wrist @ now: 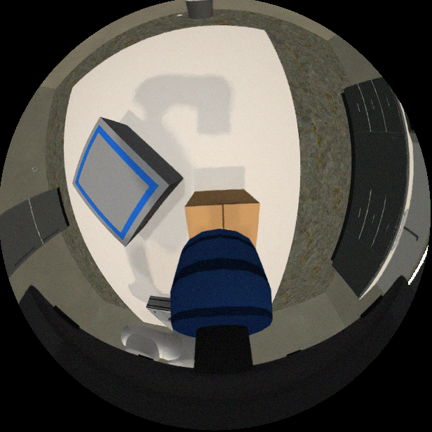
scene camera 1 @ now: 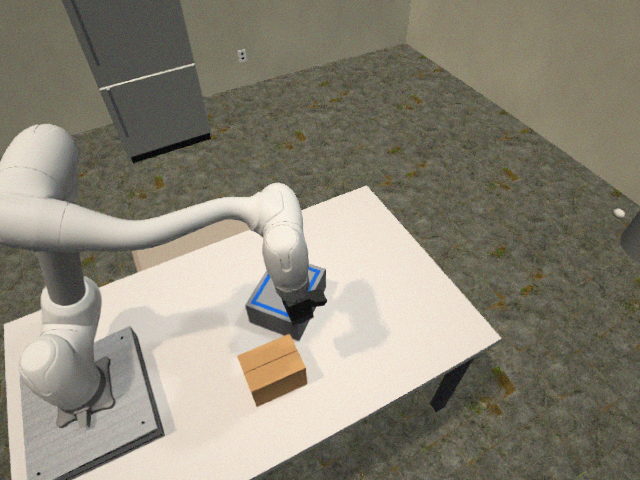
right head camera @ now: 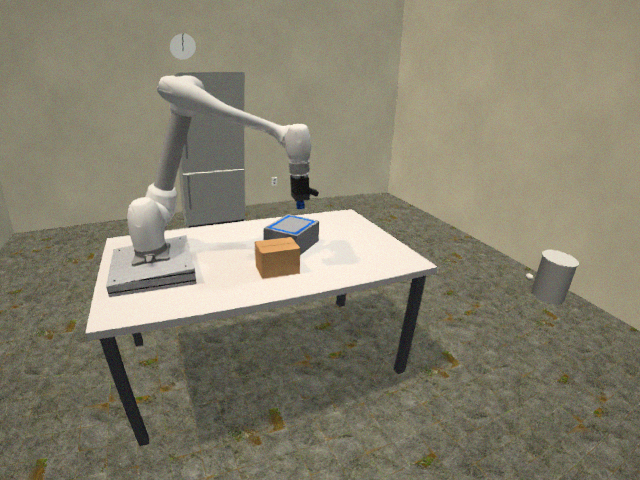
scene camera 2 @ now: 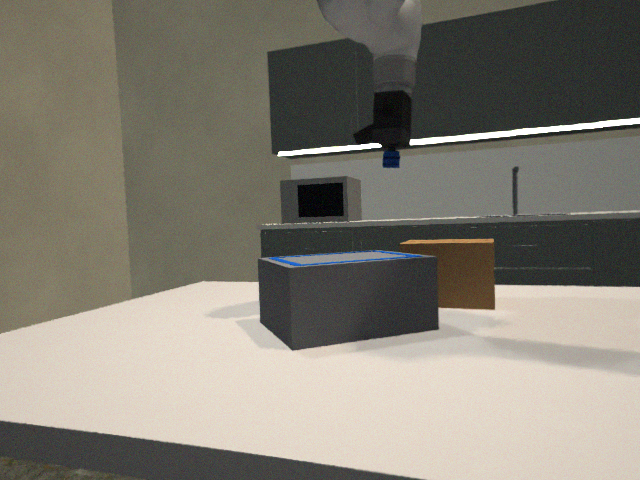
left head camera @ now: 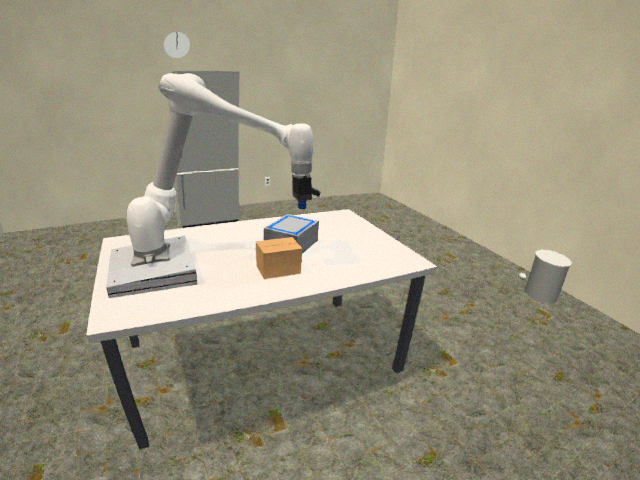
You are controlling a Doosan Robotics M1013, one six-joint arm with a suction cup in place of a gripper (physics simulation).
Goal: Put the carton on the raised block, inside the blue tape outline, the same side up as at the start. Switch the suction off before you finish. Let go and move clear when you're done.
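Pixels of known places: end effector, tool point: [right head camera: 300, 208] [scene camera 2: 391, 166] [left head camera: 302, 207]; arm's base, origin of the base link: [scene camera 1: 85, 391] [right head camera: 152, 255] [left head camera: 151, 255].
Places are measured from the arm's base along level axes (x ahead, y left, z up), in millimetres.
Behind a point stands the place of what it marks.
An orange-brown carton [left head camera: 279, 259] {x 570, y -230, z 23 mm} [right head camera: 277, 259] {x 570, y -230, z 23 mm} [scene camera 1: 272, 369] {x 580, y -190, z 64 mm} [scene camera 2: 466, 273] {x 541, y -101, z 4 mm} [wrist: 222, 217] stands on the table, seam side up. The grey raised block [left head camera: 305, 240] {x 773, y -6, z -3 mm} [right head camera: 306, 239] {x 781, y 2, z -2 mm} [scene camera 1: 271, 321] {x 637, y 5, z 6 mm} [scene camera 2: 361, 299] {x 667, y 171, z -3 mm} [wrist: 159, 196] stands beside it, apart from it. Its top bears a blue tape outline [left head camera: 304, 231] {x 764, y -9, z 49 mm} [right head camera: 303, 231] {x 758, y -14, z 52 mm} [scene camera 1: 264, 308] {x 627, y 34, z 55 mm} [scene camera 2: 291, 264] {x 768, y 203, z 53 mm} [wrist: 137, 213], and no carton stands there. My blue suction cup [left head camera: 301, 205] [right head camera: 300, 205] [scene camera 2: 391, 159] [wrist: 221, 285] hangs in the air above the table with nothing on it. In the wrist view it hides part of the carton.
The robot base plate [left head camera: 121, 273] {x -130, y -137, z -8 mm} [right head camera: 121, 273] {x -132, y -142, z -8 mm} [scene camera 1: 139, 397] {x 166, y -92, z 11 mm} lies at the table's left end in the head views. A fridge [left head camera: 211, 196] [right head camera: 217, 198] [scene camera 1: 149, 103] stands behind. A grey bin [left head camera: 546, 279] [right head camera: 553, 279] stands on the floor at right.
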